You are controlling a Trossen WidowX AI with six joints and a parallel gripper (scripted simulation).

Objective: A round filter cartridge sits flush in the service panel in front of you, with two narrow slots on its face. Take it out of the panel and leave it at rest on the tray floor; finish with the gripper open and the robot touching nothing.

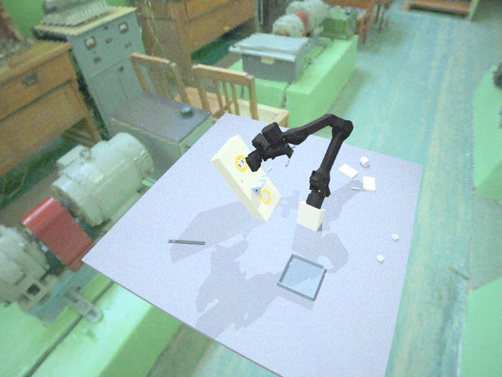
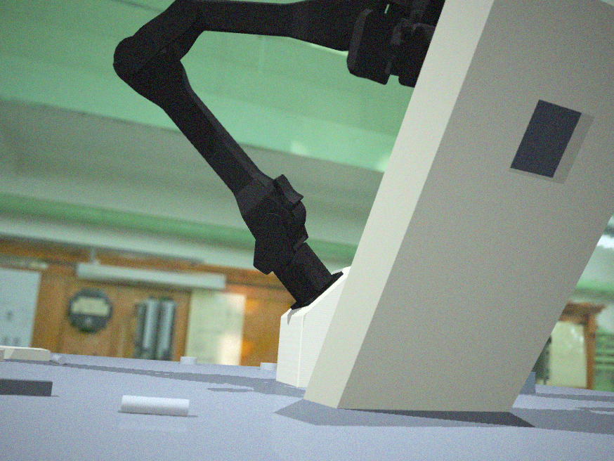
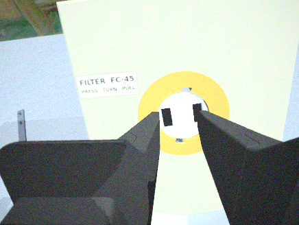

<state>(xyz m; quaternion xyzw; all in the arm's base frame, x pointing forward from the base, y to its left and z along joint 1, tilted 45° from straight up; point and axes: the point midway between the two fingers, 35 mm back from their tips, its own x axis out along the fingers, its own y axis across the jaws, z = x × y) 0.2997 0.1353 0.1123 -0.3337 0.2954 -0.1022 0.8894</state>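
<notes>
The round filter cartridge lies 50 mm ahead of my gripper tip, 10 mm to the right of it and 60 mm below it. Round my gripper tip: cream service panel (10 mm to the right, 140 mm below); then tray (390 mm behind, 260 mm to the left, 280 mm below).
</notes>
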